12 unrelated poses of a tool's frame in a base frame.
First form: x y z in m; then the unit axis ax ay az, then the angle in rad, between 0 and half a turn.
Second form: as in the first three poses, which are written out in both.
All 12 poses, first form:
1: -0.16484 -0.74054 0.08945 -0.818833 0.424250 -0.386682 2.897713
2: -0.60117 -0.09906 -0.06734 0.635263 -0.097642 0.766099 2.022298
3: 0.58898 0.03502 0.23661 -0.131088 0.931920 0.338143 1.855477
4: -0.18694 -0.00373 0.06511 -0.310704 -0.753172 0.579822 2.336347
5: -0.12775 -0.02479 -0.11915 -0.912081 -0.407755 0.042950 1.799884
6: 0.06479 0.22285 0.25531 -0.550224 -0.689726 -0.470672 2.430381
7: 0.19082 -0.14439 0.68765 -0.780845 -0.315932 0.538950 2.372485
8: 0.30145 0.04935 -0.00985 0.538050 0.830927 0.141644 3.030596
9: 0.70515 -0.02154 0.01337 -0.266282 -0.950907 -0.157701 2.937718
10: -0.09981 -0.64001 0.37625 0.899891 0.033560 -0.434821 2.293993
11: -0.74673 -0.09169 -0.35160 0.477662 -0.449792 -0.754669 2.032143
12: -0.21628 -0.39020 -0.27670 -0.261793 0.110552 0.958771 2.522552
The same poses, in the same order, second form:
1: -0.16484 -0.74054 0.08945 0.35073 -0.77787 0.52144 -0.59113 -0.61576 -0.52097
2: -0.60117 -0.09906 -0.06734 0.14332 0.60024 0.78688 -0.77842 -0.42262 0.46416
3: 0.58898 0.03502 0.23661 -0.25884 0.16806 -0.95119 -0.48101 0.83154 0.27781
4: -0.18694 -0.00373 0.06511 -0.52950 0.81422 0.23805 -0.02188 0.26741 -0.96333
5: -0.12775 -0.02479 -0.11915 0.79372 0.49819 0.34903 0.41453 -0.02307 -0.90974
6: 0.06479 0.22285 0.25531 -0.22547 0.35977 0.90539 0.97424 0.07854 0.21141
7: 0.19082 -0.14439 0.68765 0.32929 0.79879 -0.50349 0.04911 -0.54700 -0.83569
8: 0.30145 0.04935 -0.00985 -0.41663 0.90710 0.05991 0.87572 0.38278 0.29427
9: 0.70515 -0.02154 0.01337 -0.83895 0.46925 0.27564 0.53310 0.81043 0.24290
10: -0.09981 -0.64001 0.37625 0.68394 -0.27580 -0.67540 0.37617 -0.65991 0.65039
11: -0.74673 -0.09169 -0.35160 -0.11543 -0.98626 -0.11818 0.36528 -0.15278 0.91827
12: -0.21628 -0.39020 -0.27670 -0.69008 0.50382 -0.51957 -0.60884 -0.79226 0.04041
